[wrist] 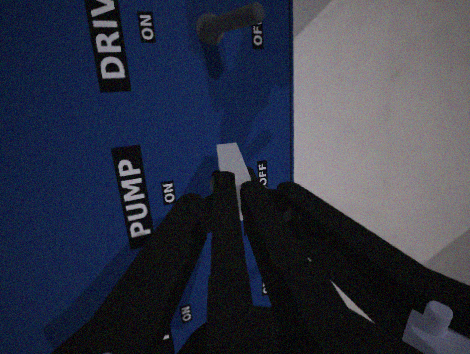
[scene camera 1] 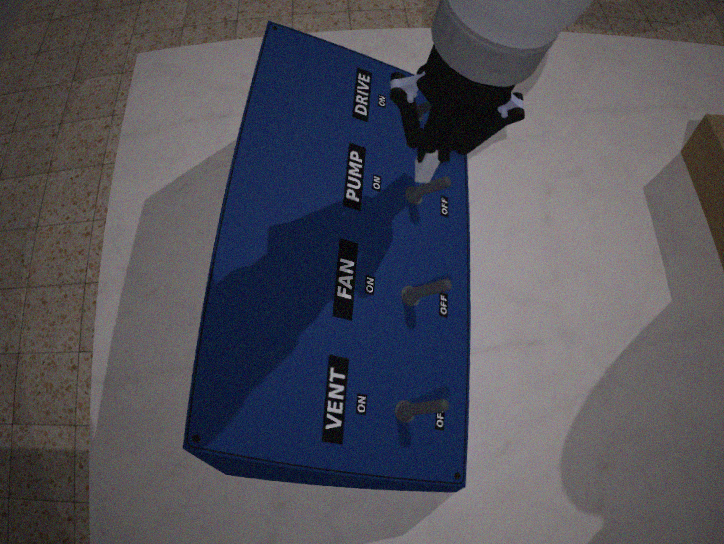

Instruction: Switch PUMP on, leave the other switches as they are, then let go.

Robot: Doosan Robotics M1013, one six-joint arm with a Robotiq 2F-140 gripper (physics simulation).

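Frame: origin at the arm's base, x right, y up, z back, level; centimetres.
Seen in the pictures: gripper, fingertip midpoint: (wrist: pixel 227 160) (scene camera 1: pixel 421 171).
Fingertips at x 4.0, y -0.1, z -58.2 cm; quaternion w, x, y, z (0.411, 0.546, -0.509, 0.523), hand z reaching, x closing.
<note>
A point is followed by its place in that frame.
The blue panel (scene camera 1: pixel 280 105) {y 5.7, x 9.2, z -73.5 cm} (wrist: pixel 50 125) {y 3.5, x 8.8, z -69.0 cm} carries four switches. The PUMP switch (scene camera 1: pixel 431 188) {y 0.8, x 1.2, z -57.5 cm} leans to its OFF side in the scene view; in the wrist view the fingers hide most of it. The FAN switch (scene camera 1: pixel 428 290) {y 0.9, x -10.6, z -58.7 cm} and the VENT switch (scene camera 1: pixel 423 408) {y 0.9, x -22.4, z -59.8 cm} lean to OFF. The DRIVE switch (wrist: pixel 232 22) {y 1.1, x 13.3, z -56.4 cm} leans to OFF in the wrist view and is mostly hidden by the gripper in the scene view. My gripper (scene camera 1: pixel 427 169) {y -0.1, x 4.0, z -58.2 cm} (wrist: pixel 227 160) {y -0.1, x 4.0, z -58.2 cm} is shut and empty, its fingertips close beside the PUMP lever on the DRIVE side. Whether they touch the lever is unclear.
The panel lies on a pale table (scene camera 1: pixel 544 280) {y -10.8, x -4.5, z -42.3 cm} (wrist: pixel 375 125) {y -10.8, x 3.2, z -41.7 cm}. A tan block (scene camera 1: pixel 708 152) {y -4.3, x 12.3, z -14.3 cm} stands at the right edge of the scene view. The arm comes in from the top right and shades part of the panel. Tiled floor (scene camera 1: pixel 46 263) shows at the left.
</note>
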